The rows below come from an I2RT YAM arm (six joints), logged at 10 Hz.
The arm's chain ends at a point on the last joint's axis. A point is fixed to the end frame.
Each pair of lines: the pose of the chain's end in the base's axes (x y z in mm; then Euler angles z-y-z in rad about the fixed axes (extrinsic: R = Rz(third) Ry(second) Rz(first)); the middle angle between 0 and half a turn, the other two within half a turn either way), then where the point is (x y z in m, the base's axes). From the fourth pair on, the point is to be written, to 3 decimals.
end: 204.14, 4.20, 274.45, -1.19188, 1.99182, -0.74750
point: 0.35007 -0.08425 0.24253
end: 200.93, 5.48, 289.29, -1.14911, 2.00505, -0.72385
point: 0.34791 -0.08088 0.25646
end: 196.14, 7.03, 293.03, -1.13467, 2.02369, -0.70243
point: 0.34422 -0.07633 0.25751
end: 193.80, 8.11, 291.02, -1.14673, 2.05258, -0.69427
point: 0.342 -0.073 0.250
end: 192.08, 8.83, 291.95, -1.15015, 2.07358, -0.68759
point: 0.340 -0.070 0.248
